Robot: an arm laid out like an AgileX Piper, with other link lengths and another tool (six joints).
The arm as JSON. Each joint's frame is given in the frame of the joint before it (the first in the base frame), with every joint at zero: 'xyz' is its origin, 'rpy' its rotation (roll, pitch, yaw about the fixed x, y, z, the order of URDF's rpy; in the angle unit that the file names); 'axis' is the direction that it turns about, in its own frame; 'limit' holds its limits. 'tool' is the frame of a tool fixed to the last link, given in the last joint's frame.
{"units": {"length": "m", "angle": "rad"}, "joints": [
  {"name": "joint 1", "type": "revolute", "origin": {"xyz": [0.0, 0.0, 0.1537], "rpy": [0.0, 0.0, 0.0]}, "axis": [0.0, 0.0, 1.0], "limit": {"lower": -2.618, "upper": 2.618}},
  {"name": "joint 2", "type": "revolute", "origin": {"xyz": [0.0, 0.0, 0.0], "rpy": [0.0, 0.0, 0.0]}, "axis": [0.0, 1.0, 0.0], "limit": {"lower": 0.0, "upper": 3.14}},
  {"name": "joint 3", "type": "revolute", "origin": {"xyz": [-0.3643, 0.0, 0.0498], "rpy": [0.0, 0.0, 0.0]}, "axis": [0.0, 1.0, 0.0], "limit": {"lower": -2.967, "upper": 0.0}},
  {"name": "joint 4", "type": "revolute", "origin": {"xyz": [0.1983, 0.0, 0.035], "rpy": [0.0, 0.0, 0.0]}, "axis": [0.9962, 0.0, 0.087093], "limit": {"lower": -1.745, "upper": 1.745}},
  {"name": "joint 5", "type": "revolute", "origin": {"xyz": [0.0, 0.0, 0.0], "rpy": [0.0, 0.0, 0.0]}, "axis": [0.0, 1.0, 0.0], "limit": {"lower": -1.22, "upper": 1.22}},
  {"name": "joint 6", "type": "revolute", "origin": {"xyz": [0.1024, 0.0, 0.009], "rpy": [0.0, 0.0, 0.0]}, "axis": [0.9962, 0.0, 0.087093], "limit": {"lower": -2.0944, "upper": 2.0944}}
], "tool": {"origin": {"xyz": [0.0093, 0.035, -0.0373], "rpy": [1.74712, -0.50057, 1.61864]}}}
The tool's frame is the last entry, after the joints.
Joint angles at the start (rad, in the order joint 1, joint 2, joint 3, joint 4, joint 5, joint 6):
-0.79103, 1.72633, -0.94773, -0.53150, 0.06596, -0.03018
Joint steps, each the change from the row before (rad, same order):
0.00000, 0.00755, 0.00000, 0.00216, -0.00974, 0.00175
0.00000, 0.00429, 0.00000, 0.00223, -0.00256, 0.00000
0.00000, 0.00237, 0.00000, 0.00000, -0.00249, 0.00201
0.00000, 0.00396, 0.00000, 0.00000, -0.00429, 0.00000
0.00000, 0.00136, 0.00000, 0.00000, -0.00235, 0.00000
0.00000, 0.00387, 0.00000, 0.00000, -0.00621, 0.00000
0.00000, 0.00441, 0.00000, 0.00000, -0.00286, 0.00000
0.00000, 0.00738, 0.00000, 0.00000, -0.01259, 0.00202
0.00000, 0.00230, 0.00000, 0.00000, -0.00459, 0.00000
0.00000, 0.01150, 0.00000, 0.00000, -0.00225, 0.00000
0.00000, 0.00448, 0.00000, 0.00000, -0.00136, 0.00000
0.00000, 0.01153, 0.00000, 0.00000, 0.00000, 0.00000
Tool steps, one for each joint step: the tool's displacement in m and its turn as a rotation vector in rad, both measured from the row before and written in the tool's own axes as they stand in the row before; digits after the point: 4 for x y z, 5 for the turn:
0.0008, 0.0006, 0.0026, -0.00107, 0.00579, 0.00218
0.0003, 0.0000, 0.0015, 0.00206, 0.00202, 0.00162
0.0003, 0.0001, 0.0008, 0.00015, 0.00174, 0.00153
0.0003, 0.0002, 0.0014, 0.00014, 0.00206, -0.00068
0.0001, 0.0002, 0.0005, -0.00073, 0.00109, -0.00034
0.0004, 0.0004, 0.0014, -0.00165, 0.00291, -0.00091
0.0002, 0.0000, 0.0015, 0.00186, 0.00145, -0.00050
0.0008, 0.0008, 0.0026, -0.00381, 0.00644, 0.00017
0.0003, 0.0003, 0.0008, -0.00178, 0.00213, -0.00063
0.0002, -0.0006, 0.0039, 0.00949, 0.00151, -0.00053
0.0001, -0.0002, 0.0015, 0.00327, 0.00080, -0.00026
0.0001, -0.0009, 0.0039, 0.01152, 0.00052, -0.00024

